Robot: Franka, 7 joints.
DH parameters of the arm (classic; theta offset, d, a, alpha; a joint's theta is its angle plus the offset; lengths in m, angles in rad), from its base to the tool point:
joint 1: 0 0.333 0 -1.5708
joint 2: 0 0 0 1.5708
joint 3: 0 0.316 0.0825 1.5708
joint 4: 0 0 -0.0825 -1.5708
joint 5: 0 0.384 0 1.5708
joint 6: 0 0 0.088 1.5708
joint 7: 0 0.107 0 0
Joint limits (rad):
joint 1: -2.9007..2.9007
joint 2: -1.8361..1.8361
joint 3: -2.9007..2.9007
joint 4: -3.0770..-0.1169
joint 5: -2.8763..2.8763
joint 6: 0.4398..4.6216
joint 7: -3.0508..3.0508
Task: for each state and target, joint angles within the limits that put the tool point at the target. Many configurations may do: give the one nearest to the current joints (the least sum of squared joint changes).
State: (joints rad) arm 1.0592 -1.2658 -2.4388 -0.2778 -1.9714 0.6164 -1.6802
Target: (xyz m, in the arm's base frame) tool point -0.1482 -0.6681 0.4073
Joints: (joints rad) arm 1.3961 -1.2547 -2.3693 -0.3634 -1.9352 0.5057 -1.6802
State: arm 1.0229 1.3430 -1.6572 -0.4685 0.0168 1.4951 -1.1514
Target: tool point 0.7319 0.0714 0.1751
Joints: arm 0.6846 1.7244 -1.4408 -0.7292 0.0751 1.4049 -1.1514
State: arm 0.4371 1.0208 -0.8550 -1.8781 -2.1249 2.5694 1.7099
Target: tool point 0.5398 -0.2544 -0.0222
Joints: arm 0.3033 1.3080 -0.7391 -1.6869 -2.1179 2.5324 1.7099
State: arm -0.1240 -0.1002 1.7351 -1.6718 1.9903 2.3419 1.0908
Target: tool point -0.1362 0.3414 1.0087
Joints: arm -0.0752 0.4842 2.4296 -1.3621 1.9686 2.0607 1.0908
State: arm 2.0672 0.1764 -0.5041 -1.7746 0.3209 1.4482 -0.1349
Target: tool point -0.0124 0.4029 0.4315
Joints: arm 2.0387 -0.1344 -0.5139 -2.1451 0.2710 1.1501 -0.1349
